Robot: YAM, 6 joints.
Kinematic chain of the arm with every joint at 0, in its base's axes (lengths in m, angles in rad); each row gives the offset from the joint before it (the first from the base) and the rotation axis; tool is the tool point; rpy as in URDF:
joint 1: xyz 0 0 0.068 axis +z
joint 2: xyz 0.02 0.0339 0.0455 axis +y
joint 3: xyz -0.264 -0.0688 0 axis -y
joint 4: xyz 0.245 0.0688 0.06 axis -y
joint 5: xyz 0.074 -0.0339 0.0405 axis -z
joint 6: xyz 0.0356 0 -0.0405 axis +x
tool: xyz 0 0 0 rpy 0 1.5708 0
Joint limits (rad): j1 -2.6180..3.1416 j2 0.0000..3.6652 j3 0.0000..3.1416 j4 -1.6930..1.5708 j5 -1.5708..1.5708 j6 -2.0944..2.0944
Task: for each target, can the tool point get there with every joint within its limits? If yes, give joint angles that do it. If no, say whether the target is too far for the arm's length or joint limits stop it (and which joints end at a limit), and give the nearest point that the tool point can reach.
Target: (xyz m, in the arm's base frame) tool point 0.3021 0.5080 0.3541
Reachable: yes | joints 1.0182 2.7925 2.8861 0.5811 -0.2698 1.4433
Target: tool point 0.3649 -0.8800 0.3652
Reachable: no: too far | nearest point 0.2391 -0.5766 0.2766 | short by 0.340 m
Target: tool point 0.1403 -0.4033 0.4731
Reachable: yes | joints -1.2111 2.1144 2.6832 -1.0389 0.3044 1.4360
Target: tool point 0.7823 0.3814 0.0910
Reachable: no: too far | nearest point 0.5803 0.2829 0.0969 | short by 0.225 m
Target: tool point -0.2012 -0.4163 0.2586
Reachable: yes | joints -2.0055 2.0474 1.2847 1.1033 0.2023 0.4894
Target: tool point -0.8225 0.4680 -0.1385
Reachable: no: too far | nearest point -0.5423 0.3085 -0.0508 | short by 0.334 m
